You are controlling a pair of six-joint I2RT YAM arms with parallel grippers.
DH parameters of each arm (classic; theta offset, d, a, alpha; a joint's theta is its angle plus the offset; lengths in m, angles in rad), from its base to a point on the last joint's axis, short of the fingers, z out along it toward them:
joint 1: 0 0.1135 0.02 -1.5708
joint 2: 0 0 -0.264 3.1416
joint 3: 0.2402 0 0.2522 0
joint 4: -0.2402 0 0.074 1.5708
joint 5: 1.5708 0 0 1.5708
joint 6: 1.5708 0.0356 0 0
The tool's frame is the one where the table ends.
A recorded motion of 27 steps. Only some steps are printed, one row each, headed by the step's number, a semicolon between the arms.
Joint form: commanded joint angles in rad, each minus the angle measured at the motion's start. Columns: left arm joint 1, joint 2, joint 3, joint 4, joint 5, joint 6; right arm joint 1, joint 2, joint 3, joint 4, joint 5, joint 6.
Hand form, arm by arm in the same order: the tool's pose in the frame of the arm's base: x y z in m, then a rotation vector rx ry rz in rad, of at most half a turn. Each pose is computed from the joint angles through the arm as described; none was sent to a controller.
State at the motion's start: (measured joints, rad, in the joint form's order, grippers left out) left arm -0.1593 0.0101 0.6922 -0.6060 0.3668 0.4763; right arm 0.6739 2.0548 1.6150 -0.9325 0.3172 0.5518
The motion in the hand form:
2: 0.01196 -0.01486 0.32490 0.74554 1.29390 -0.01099; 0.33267 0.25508 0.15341 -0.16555 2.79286 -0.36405
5: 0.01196 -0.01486 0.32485 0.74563 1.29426 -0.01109; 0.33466 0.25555 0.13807 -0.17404 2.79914 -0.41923
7: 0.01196 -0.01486 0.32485 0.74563 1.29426 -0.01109; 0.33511 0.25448 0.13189 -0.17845 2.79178 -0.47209
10: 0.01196 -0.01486 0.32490 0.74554 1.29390 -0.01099; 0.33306 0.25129 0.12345 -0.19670 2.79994 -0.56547
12: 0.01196 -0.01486 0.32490 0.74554 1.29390 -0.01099; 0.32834 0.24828 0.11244 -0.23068 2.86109 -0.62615
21: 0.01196 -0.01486 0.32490 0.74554 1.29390 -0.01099; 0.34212 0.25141 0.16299 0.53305 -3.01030 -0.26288
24: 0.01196 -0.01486 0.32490 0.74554 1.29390 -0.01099; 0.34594 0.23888 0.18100 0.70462 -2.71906 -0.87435
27: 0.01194 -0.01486 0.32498 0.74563 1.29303 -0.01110; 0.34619 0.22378 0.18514 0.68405 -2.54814 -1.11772
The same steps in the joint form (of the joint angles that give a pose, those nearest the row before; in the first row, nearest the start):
2: -0.0036 -0.0072 -0.0023 0.0019 -0.0014 0.0099; 0.0130 0.1003 0.0015 0.0156 0.0782 -0.0065
5: -0.0037 -0.0073 -0.0023 0.0015 -0.0014 0.0099; 0.0126 0.1396 0.0015 0.0214 0.1007 -0.0069
7: -0.0037 -0.0073 -0.0023 0.0015 -0.0014 0.0099; 0.0122 0.1560 0.0015 0.0153 0.1305 -0.0068
10: -0.0036 -0.0072 -0.0023 0.0019 -0.0014 0.0099; 0.0122 0.1782 0.0012 -0.0210 0.1671 -0.0061
12: -0.0036 -0.0072 -0.0023 0.0019 -0.0014 0.0099; 0.0126 0.2060 0.0011 -0.0748 0.1511 -0.0069
21: -0.0036 -0.0072 -0.0023 0.0019 -0.0014 0.0099; -0.0557 0.1541 0.1397 -0.1766 -0.5035 -0.2834
24: -0.0036 -0.0072 -0.0023 0.0019 -0.0014 0.0099; -0.1198 0.1366 0.1583 -0.2384 -0.9518 -0.5108
27: -0.0042 -0.0072 -0.0023 0.0026 -0.0015 0.0099; -0.1644 0.1377 0.1549 -0.3223 -1.1574 -0.6146

